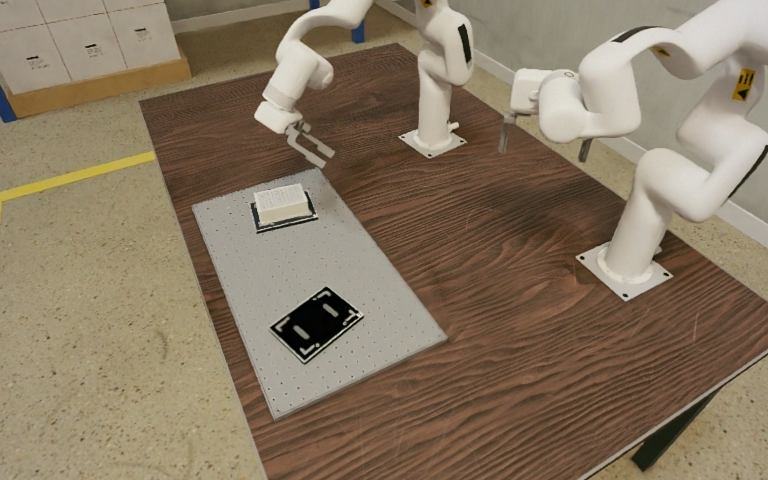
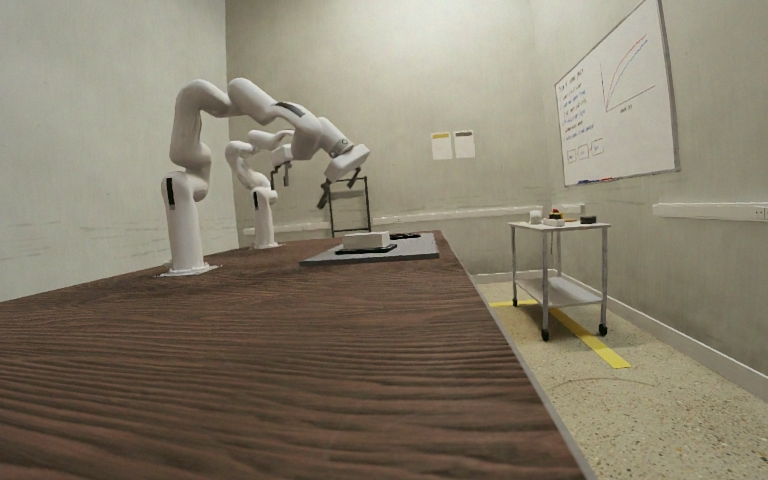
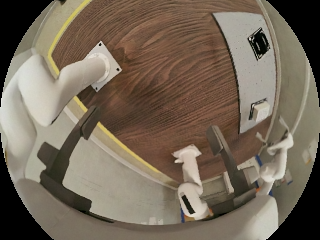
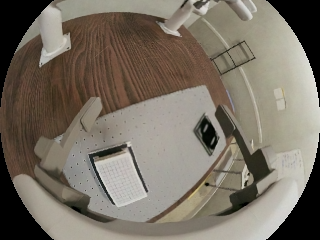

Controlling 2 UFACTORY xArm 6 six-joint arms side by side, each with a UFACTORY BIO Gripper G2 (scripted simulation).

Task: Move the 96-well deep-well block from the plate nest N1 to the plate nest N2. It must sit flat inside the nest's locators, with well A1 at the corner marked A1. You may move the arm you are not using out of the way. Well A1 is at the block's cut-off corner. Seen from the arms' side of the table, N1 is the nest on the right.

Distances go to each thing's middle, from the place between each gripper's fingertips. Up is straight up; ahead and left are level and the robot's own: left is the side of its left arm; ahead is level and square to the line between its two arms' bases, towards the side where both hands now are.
Now: the white deep-well block (image 1: 287, 202) 90 mm ahead of my right hand, 90 mm to the right of it and 160 mm below it.
I see my left gripper 460 mm to the left of the white deep-well block, 410 mm short of it and 250 mm above it.
